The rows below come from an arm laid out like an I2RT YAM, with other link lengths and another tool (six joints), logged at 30 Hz.
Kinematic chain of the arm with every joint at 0, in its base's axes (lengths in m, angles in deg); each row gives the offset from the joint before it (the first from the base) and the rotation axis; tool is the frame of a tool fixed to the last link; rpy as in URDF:
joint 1: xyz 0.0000 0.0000 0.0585 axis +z
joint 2: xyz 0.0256 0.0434 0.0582 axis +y
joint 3: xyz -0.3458 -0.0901 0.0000 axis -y
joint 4: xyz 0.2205 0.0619 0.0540 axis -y
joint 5: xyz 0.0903 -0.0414 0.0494 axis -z
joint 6: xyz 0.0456 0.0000 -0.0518 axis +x
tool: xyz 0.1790 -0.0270 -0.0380 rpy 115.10 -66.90 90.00
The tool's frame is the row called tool.
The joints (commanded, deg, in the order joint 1, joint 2, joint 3, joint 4, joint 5, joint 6), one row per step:
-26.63, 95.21, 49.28, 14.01, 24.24, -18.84
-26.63, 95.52, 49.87, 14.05, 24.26, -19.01
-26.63, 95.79, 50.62, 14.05, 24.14, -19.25
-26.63, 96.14, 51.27, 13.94, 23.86, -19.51
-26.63, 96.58, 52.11, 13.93, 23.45, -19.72
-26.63, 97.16, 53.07, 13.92, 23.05, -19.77
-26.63, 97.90, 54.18, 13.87, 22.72, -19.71
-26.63, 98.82, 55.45, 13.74, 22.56, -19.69
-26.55, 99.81, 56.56, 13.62, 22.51, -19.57
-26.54, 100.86, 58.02, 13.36, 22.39, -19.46
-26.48, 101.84, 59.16, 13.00, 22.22, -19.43
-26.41, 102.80, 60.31, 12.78, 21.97, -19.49
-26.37, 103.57, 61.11, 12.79, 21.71, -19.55
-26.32, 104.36, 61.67, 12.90, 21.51, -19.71
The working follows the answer.
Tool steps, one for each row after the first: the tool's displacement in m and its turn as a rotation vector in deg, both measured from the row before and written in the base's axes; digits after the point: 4 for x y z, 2 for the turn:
0.0030, -0.0017, 0.0021, -0.24, -0.16, 0.06
0.0040, -0.0017, 0.0034, -0.28, -0.29, 0.22
0.0038, -0.0010, 0.0014, -0.09, -0.05, 0.36
0.0054, -0.0013, 0.0023, -0.10, -0.29, 0.45
0.0060, -0.0015, 0.0019, -0.01, -0.39, 0.37
0.0065, -0.0020, 0.0016, 0.04, -0.40, 0.26
0.0066, -0.0027, 0.0011, -0.02, -0.25, 0.13
0.0061, -0.0020, -0.0007, 0.09, -0.10, 0.07
0.0071, -0.0030, 0.0007, 0.05, -0.24, 0.06
0.0059, -0.0017, -0.0016, 0.18, 0.12, 0.19
0.0065, -0.0016, -0.0009, 0.09, 0.01, 0.31
0.0053, -0.0012, -0.0010, 0.06, -0.05, 0.29
0.0044, -0.0010, -0.0025, 0.05, 0.17, 0.30

Tool pose at each row, in the base's axes (x y z in m, rotation vector in deg; rounded; the steps above come from the unrounded poses):
0.3523, -0.3477, 0.1672, 147.41, 11.92, 44.17
0.3553, -0.3494, 0.1694, 147.12, 12.03, 44.33
0.3593, -0.3510, 0.1727, 146.75, 12.32, 44.69
0.3631, -0.3520, 0.1741, 146.68, 12.80, 44.85
0.3685, -0.3533, 0.1764, 146.49, 13.33, 45.36
0.3745, -0.3549, 0.1784, 146.33, 13.69, 45.98
0.3810, -0.3568, 0.1799, 146.20, 13.88, 46.59
0.3876, -0.3595, 0.1810, 146.08, 13.98, 46.95
0.3938, -0.3616, 0.1803, 146.12, 14.01, 47.12
0.4009, -0.3645, 0.1810, 146.05, 14.00, 47.46
0.4067, -0.3662, 0.1794, 146.29, 14.22, 47.44
0.4133, -0.3678, 0.1785, 146.41, 14.60, 47.57
0.4186, -0.3690, 0.1775, 146.47, 14.95, 47.76
0.4229, -0.3700, 0.1749, 146.62, 15.37, 47.67

